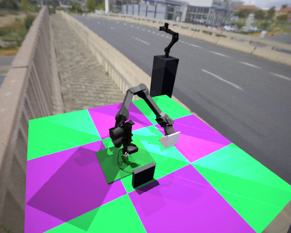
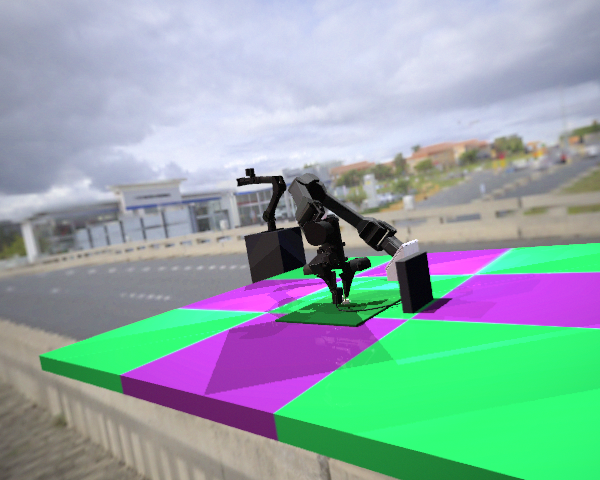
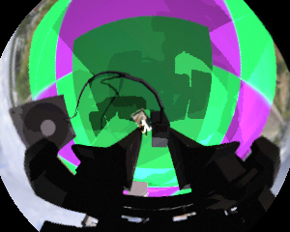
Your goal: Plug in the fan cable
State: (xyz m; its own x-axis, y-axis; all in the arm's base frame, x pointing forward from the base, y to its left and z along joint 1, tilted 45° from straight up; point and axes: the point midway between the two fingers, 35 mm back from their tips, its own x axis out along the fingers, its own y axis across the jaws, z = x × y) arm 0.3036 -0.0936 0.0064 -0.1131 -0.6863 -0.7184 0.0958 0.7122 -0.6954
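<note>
The dark plug lies 10 mm to the right of my gripper tip, 10 mm ahead of it and 10 mm above it. Also, from my gripper tip: dark green board 30 mm to the left, 30 mm below, 20 mm ahead; then dark fan 210 mm to the left, 40 mm above, 30 mm ahead.
</note>
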